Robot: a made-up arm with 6 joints.
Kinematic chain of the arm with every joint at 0, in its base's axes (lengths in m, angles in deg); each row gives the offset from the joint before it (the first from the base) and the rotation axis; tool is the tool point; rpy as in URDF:
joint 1: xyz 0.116 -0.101 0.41 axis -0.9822 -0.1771 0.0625
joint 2: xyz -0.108 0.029 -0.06 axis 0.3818 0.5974 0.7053
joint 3: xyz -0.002 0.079 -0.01 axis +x
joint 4: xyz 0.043 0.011 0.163 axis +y
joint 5: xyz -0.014 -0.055 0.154 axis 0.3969 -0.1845 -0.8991
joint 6: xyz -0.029 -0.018 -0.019 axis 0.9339 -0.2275 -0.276
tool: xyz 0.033 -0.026 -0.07 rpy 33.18 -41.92 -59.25
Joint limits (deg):
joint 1: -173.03..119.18
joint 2: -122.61..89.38
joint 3: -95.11..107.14
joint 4: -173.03..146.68
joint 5: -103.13..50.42
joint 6: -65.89..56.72
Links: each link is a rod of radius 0.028 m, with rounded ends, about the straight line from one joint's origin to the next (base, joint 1, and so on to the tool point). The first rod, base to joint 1, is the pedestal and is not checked.
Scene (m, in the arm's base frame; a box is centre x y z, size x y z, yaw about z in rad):
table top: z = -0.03
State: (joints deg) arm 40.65 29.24 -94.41 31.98 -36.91 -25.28
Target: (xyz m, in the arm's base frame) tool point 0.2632 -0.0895 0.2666
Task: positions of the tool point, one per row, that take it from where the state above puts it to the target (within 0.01 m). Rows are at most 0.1 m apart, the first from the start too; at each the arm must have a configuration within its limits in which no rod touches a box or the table.
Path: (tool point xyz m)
1: 0.0392 0.1945 0.2513
2: 0.0672 0.1759 0.2659
3: 0.1065 0.1483 0.2734
4: 0.1520 0.1091 0.2741
5: 0.1976 0.0562 0.2702
6: 0.2367 -0.0107 0.2660
7: 0.2632 -0.0895 0.2666

